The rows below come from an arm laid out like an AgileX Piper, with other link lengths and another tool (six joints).
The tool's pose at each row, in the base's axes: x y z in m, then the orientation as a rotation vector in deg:
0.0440, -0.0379, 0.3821, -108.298, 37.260, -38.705
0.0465, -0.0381, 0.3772, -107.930, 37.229, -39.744
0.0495, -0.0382, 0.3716, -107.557, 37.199, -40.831
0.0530, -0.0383, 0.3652, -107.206, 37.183, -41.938
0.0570, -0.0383, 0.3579, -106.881, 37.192, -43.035
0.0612, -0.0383, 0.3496, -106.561, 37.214, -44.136
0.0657, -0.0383, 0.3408, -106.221, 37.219, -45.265
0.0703, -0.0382, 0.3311, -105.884, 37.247, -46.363
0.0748, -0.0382, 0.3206, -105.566, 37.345, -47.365
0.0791, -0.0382, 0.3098, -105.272, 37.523, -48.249
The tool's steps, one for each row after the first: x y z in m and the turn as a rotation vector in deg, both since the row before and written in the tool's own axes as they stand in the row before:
0.0011, 0.0042, 0.0034, 0.387, 0.739, -0.361
0.0011, 0.0048, 0.0040, 0.388, 0.776, -0.383
0.0012, 0.0055, 0.0046, 0.358, 0.796, -0.395
0.0012, 0.0063, 0.0053, 0.319, 0.800, -0.389
0.0010, 0.0072, 0.0058, 0.303, 0.810, -0.387
0.0010, 0.0077, 0.0062, 0.322, 0.825, -0.404
0.0006, 0.0085, 0.0065, 0.303, 0.815, -0.380
0.0003, 0.0093, 0.0066, 0.249, 0.779, -0.304
-0.0001, 0.0096, 0.0065, 0.186, 0.732, -0.213

